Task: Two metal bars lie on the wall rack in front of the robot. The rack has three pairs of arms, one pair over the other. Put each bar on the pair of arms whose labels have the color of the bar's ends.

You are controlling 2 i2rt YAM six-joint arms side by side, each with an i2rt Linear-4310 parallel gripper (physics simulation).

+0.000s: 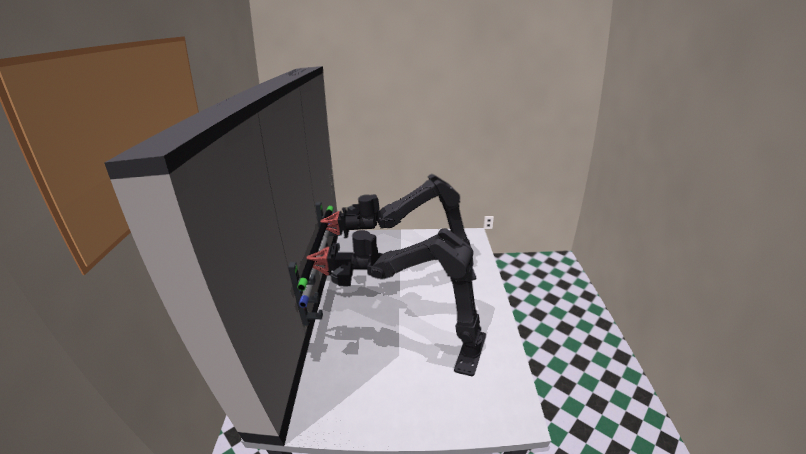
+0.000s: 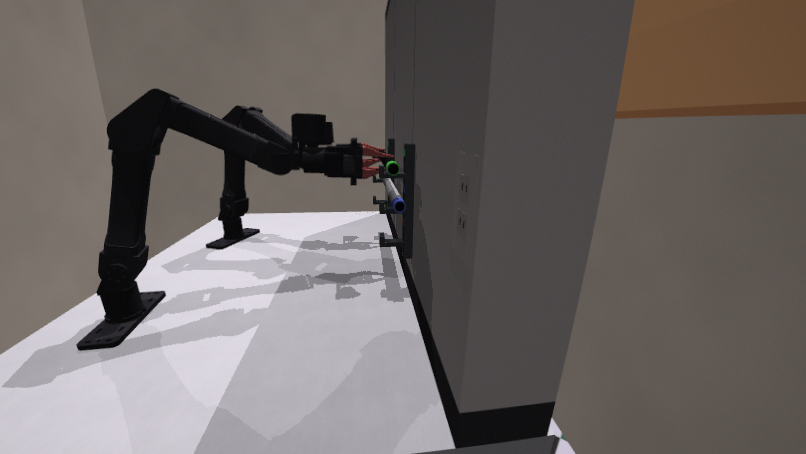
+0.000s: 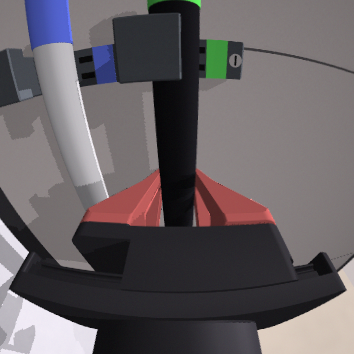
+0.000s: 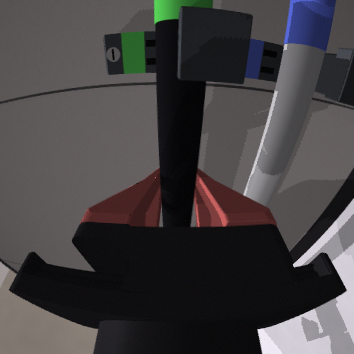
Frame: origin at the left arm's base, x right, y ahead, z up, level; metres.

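Seen in the pictures: left gripper, between the fingertips: [image 1: 307, 261] [image 3: 177, 175]; right gripper, between the fingertips: [image 1: 321, 224] [image 4: 177, 174]; left arm's base, origin of its link: [image 1: 470, 352] [image 2: 234, 239]; right arm's base, origin of its link: [image 2: 127, 318].
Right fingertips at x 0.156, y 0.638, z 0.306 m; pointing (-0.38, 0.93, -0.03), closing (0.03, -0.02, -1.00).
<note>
Pixels of each thing's top centre, then the offset from my right fingertips to it. "spot": a spot on its surface instead. Level surfaces: height alone.
- black bar, centre of its top: [image 3: 190, 262] [image 4: 164, 261] [image 2: 384, 152] [image 1: 317, 238] dx -0.113, dy -0.058, dz +0.014 m
- grey bar, centre of its top: [image 3: 129, 256] [image 4: 222, 248] [image 2: 389, 181] [image 1: 317, 255] dx -0.114, dy -0.044, dz -0.062 m
- rack's upright rail, a spot on its surface: [image 2: 410, 225] spot: dx +0.081, dy +0.060, dz -0.124 m
- white table, height of its surface: dz -0.306 m
My left gripper [image 1: 311, 258] [image 3: 177, 175] and right gripper [image 1: 323, 221] [image 4: 178, 174] are both shut on the black bar [image 3: 175, 110] [image 4: 181, 110] with green ends, held level. The bar is at the rack's top pair of arms, by the green labels [image 3: 216, 59] [image 4: 133, 53], between the wall and the upturned tips of the top arms [image 3: 147, 47] [image 4: 215, 45]. Whether it rests on them I cannot tell. The grey bar [image 2: 393, 191] [image 3: 65, 100] [image 4: 295, 90] with blue ends lies on the middle pair, by the blue labels [image 3: 105, 64] [image 4: 255, 59].
The rack's upright rail [image 2: 410, 225] is fixed to the dark wall panel [image 1: 225, 242]. The lowest arm [image 2: 390, 241] sticks out below the grey bar, above the white table [image 1: 417, 406] [image 2: 315, 366]. The grey bar runs close below both grippers.
</note>
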